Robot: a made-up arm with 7 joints. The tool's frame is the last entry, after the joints. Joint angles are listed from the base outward. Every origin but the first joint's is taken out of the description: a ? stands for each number. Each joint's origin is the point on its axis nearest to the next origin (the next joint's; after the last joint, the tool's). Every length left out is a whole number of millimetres.
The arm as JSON. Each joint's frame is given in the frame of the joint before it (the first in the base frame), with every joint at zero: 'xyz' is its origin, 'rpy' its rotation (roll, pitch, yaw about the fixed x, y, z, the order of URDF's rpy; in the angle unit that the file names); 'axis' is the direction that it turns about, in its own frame. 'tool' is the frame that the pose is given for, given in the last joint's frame.
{
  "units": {
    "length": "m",
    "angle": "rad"
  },
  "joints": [
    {
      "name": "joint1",
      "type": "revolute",
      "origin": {
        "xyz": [
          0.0,
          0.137,
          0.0
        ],
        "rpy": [
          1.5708,
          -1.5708,
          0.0
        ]
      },
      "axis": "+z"
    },
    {
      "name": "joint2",
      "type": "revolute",
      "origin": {
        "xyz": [
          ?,
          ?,
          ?
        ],
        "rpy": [
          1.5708,
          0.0,
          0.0
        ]
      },
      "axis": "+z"
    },
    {
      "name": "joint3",
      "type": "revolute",
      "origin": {
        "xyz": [
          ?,
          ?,
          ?
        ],
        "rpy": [
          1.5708,
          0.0,
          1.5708
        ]
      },
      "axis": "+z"
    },
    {
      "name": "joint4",
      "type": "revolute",
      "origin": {
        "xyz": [
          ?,
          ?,
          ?
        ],
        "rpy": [
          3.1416,
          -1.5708,
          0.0
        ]
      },
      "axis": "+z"
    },
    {
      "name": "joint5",
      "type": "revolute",
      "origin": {
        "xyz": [
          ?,
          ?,
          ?
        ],
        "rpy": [
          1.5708,
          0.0,
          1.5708
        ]
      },
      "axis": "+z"
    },
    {
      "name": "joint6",
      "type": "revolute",
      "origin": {
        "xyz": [
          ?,
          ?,
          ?
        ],
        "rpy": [
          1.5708,
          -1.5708,
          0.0
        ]
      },
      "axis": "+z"
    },
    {
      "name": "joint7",
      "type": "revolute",
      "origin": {
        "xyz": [
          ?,
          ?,
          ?
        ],
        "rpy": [
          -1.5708,
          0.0,
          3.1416
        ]
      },
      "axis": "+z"
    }
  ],
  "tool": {
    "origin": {
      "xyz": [
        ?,
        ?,
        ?
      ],
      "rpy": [
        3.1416,
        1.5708,
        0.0
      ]
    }
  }
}
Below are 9 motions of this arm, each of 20 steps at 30 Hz.
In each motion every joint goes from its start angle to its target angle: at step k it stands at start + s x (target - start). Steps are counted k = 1, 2, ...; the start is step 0. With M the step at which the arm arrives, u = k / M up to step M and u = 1 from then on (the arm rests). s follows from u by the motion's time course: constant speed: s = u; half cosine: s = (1 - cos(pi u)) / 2; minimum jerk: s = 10 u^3 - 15 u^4 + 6 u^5.
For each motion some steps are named. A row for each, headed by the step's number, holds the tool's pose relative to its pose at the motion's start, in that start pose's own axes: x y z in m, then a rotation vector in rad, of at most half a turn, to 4 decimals.
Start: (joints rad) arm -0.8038 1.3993 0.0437 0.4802 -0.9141 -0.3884 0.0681
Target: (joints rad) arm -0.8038 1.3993 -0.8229 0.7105 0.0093 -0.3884 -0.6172
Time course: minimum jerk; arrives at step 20
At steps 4, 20:
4: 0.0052 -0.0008 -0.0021 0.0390 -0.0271 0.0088
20: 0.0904 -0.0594 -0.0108 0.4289 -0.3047 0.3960

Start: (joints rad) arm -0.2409 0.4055 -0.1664 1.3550 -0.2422 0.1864 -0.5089
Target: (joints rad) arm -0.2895 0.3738 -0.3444 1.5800 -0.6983 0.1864 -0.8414
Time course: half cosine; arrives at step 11
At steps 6, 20:
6: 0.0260 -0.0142 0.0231 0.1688 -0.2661 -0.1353
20: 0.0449 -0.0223 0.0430 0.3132 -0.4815 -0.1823

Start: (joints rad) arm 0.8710 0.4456 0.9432 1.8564 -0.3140 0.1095 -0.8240
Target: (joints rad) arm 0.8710 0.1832 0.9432 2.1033 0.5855 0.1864 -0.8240
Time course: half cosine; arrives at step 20
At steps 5, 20:
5: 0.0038 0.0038 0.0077 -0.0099 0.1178 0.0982
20: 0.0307 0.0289 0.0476 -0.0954 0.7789 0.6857

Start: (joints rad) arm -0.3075 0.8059 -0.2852 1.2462 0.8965 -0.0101 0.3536
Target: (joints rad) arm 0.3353 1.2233 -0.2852 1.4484 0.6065 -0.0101 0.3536
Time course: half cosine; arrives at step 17
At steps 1, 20:
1: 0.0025 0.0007 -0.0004 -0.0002 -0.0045 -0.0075
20: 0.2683 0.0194 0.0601 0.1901 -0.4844 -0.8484

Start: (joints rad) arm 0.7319 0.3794 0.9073 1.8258 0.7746 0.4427 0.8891
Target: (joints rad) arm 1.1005 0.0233 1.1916 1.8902 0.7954 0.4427 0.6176
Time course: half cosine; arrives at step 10
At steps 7, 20:
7: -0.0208 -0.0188 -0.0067 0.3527 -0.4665 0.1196
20: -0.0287 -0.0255 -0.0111 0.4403 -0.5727 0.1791

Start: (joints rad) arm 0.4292 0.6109 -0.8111 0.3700 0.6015 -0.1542 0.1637
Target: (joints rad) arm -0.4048 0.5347 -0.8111 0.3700 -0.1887 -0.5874 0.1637
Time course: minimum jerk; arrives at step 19
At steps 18, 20:
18: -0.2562 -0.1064 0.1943 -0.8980 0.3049 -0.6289
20: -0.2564 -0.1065 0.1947 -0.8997 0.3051 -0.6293

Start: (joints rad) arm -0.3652 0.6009 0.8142 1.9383 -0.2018 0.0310 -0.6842
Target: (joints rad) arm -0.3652 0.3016 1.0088 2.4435 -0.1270 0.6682 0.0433
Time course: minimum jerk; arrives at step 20
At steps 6, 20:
6: 0.0126 0.0082 0.0052 -0.0708 0.0739 -0.0115
20: 0.0797 0.0564 0.0372 -0.4656 0.4611 0.0693

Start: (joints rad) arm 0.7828 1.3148 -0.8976 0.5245 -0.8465 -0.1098 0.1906
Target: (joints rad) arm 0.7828 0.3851 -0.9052 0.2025 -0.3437 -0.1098 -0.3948
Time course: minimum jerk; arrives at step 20
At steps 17, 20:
17: 0.3497 0.0574 0.0228 0.3993 -0.5749 0.7441
20: 0.3585 0.0591 0.0276 0.4031 -0.5848 0.7660

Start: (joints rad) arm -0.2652 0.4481 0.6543 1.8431 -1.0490 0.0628 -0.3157
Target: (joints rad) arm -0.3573 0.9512 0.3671 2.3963 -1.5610 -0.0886 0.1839
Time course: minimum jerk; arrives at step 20
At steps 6, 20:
6: 0.0106 0.0192 -0.0137 0.0047 -0.1801 -0.0872
20: 0.0733 0.1089 -0.0205 0.1140 -0.9089 -0.6543

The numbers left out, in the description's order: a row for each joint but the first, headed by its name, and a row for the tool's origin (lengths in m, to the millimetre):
joint2: 0.0 0.0 0.0
joint3: -0.257 0.0 0.0
joint4: 0.0 0.0 0.0
joint5: -0.211 0.0 0.0
joint6: 0.0 0.0 0.0
joint7: 0.0 0.0 0.0
tool: 0.0 0.0 0.0

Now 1 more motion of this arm.
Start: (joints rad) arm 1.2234 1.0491 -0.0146 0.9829 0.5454 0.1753 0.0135
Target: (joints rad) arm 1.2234 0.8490 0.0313 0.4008 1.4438 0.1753 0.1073
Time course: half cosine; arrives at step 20
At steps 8, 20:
8: -0.0486 -0.0006 -0.0041 0.0071 0.1632 0.3906
20: -0.1417 -0.0175 0.0137 0.1683 0.3753 1.1192

